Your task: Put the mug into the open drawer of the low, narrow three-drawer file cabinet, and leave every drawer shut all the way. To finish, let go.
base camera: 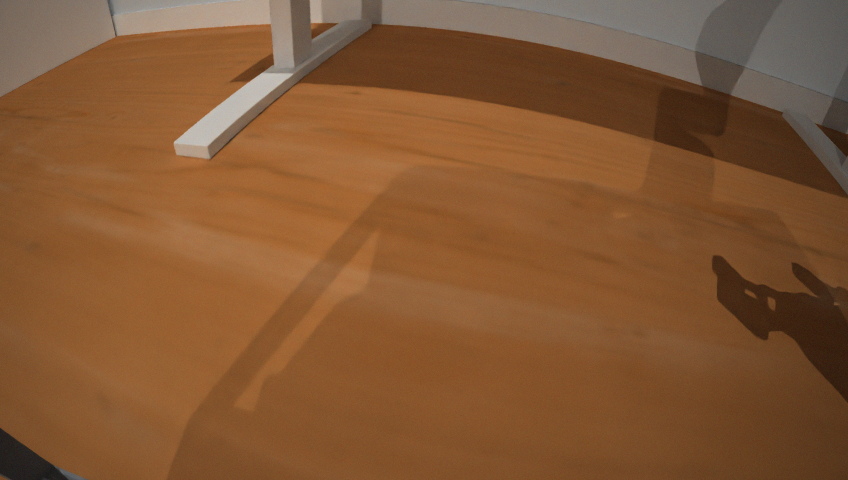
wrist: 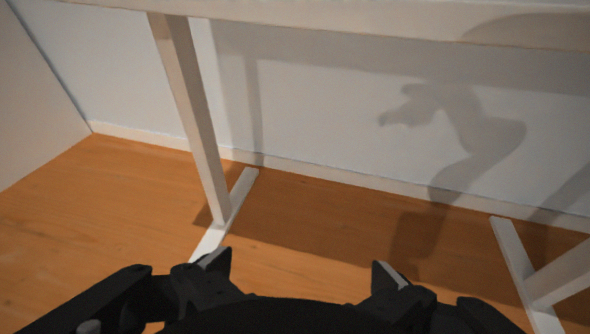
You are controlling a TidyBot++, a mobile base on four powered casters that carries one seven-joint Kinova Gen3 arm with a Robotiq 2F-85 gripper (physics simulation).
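Frame: origin at the arm's base, x ahead, y up, z right, level; millimetres.
Seen in the pictures: gripper, between the fingertips: [wrist: 300, 269].
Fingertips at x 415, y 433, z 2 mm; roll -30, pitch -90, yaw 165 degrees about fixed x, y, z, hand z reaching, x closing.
A point is followed by its place in that frame.
My gripper [wrist: 300, 269] @(x 415, y 433, z 2 mm) is open, its two dark fingertips wide apart at the bottom of the wrist view, with no object between them. Floor and the foot of a table leg show behind the fingers. The mug does not show in either view. The file cabinet and its drawers do not show in either view.
A white table [wrist: 300, 21] @(x 559, y 534, z -11 mm) crosses the top of the wrist view. Its left leg [base camera: 290, 32] @(x 961, y -291, z -339 mm) [wrist: 192, 120] @(x 963, y 169, z -345 mm) stands on a long foot [base camera: 238, 113] [wrist: 242, 187]. Another foot [base camera: 816, 145] @(x 939, y -377, z 857 mm) [wrist: 517, 262] is at the right. A wall [wrist: 325, 110] @(x 1347, y 16, z 71 mm) stands behind. Arm shadows fall on floor and wall.
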